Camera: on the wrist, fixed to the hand. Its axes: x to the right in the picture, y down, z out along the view.
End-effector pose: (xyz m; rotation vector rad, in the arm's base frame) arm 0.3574 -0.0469 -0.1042 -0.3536 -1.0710 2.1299
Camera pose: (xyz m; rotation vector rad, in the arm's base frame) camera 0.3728 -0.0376 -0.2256 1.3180 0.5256 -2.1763
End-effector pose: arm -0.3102 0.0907 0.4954 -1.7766 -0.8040 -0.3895
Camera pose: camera -0.2508 -0.0105 0.4594 -1.8568 0.8119 0.3843
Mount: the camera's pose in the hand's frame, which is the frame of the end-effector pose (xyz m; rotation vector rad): -0.0129 0.0840 -0.0886 -0.0830 0.2470 1.5182
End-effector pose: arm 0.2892 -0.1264 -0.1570 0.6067 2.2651 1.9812
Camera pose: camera 0.2944 -0.2062 -0.0639 -1.3942 -0.9066 -1.3040
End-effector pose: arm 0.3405 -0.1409 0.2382 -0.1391 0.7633 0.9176
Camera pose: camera 0.2245 -0.1345 0.1986 0.3270 1.0290 2.3976
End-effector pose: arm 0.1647 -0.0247 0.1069 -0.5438 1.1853 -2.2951
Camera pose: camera 0.1466 -0.0028 -0.0125 0.5345 1.1326 -0.9802
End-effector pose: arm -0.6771 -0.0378 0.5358 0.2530 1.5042 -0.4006
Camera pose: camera -0.7240 0.0757 0.5364 1.2728 1.1628 0.9258
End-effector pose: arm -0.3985 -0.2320 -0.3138 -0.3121 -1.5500 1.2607
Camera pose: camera -0.3528 -0.1587 -0.4010 -1.8433 -1.0043 2.0998
